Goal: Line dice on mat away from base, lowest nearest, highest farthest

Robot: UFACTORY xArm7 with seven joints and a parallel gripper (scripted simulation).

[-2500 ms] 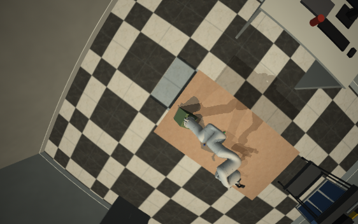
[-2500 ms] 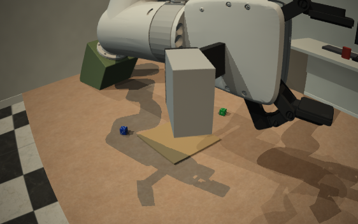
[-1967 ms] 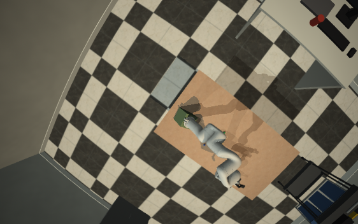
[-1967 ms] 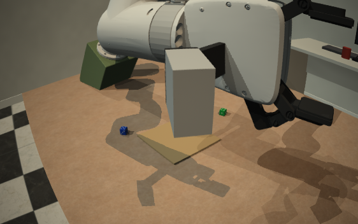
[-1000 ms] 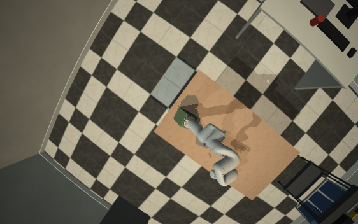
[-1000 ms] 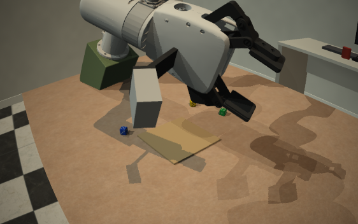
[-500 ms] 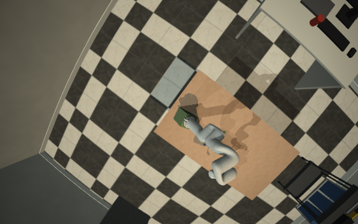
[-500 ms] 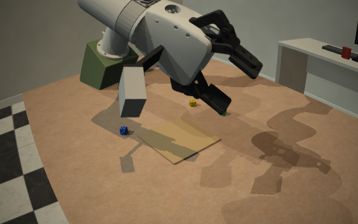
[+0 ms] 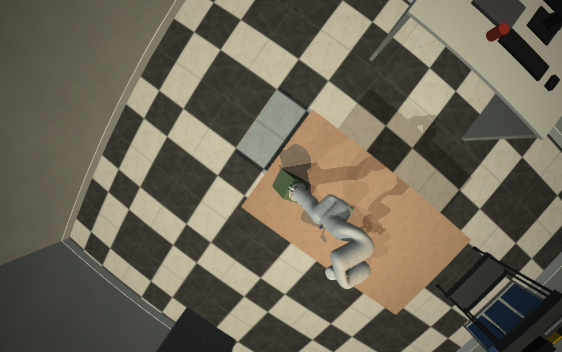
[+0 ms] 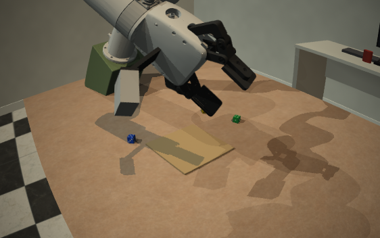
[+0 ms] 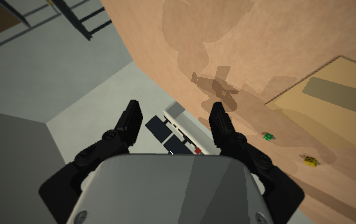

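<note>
Right now my hand is 260 mm past the blue die and 190 mm above it. Round my hand: tan mat (160 mm behind, 80 mm to the left, 200 mm below); green die (160 mm behind, 250 mm to the left, 190 mm below); yellow die (250 mm behind, 230 mm to the left, 190 mm below).
</note>
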